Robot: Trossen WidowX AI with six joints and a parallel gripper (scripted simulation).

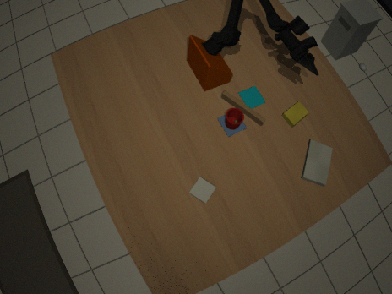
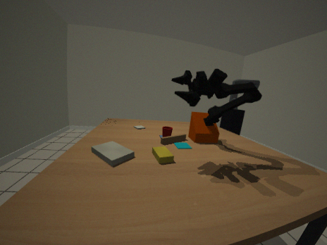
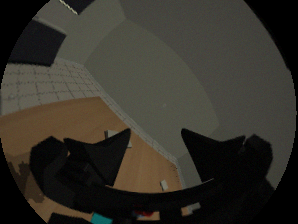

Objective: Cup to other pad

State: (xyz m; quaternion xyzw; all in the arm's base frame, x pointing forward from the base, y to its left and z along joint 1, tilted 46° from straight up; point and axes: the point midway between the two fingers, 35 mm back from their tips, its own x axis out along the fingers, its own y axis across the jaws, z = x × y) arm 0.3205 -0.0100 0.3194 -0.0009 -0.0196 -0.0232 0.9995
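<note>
Right now the red cup is 80 mm behind my gripper tip, 270 mm to the right of it and 300 mm below it. Also, from my gripper tip: low brown bar (110 mm behind, 200 mm to the right, 330 mm below); then yellow block (20 mm ahead, 10 mm to the left, 330 mm below); then cyan pad (140 mm behind, 120 mm to the right, 350 mm below).
</note>
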